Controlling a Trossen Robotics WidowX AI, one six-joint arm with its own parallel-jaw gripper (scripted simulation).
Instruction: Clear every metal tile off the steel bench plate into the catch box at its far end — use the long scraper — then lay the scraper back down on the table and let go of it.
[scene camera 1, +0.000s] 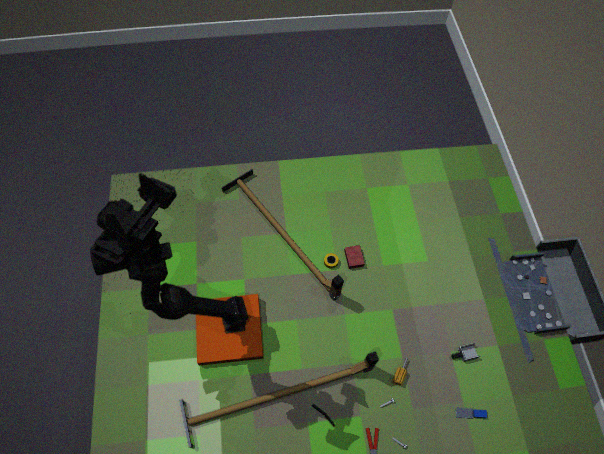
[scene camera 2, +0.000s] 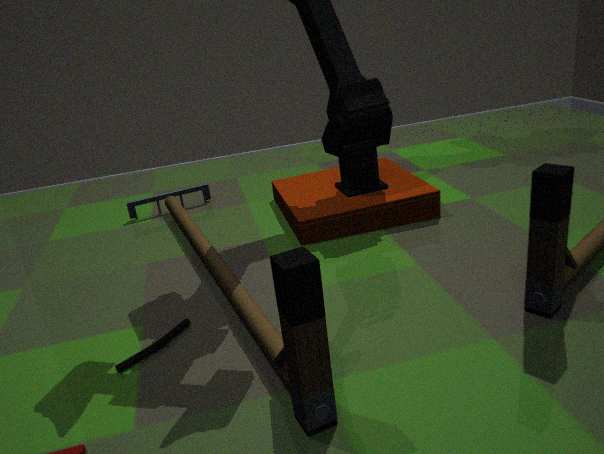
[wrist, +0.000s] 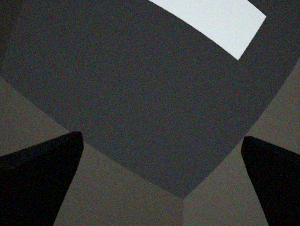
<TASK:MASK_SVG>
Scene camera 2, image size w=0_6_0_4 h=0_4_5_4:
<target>black strip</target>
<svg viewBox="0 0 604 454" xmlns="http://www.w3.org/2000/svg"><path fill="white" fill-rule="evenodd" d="M190 320L184 319L156 343L116 365L116 371L121 373L161 349L188 327Z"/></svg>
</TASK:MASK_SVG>
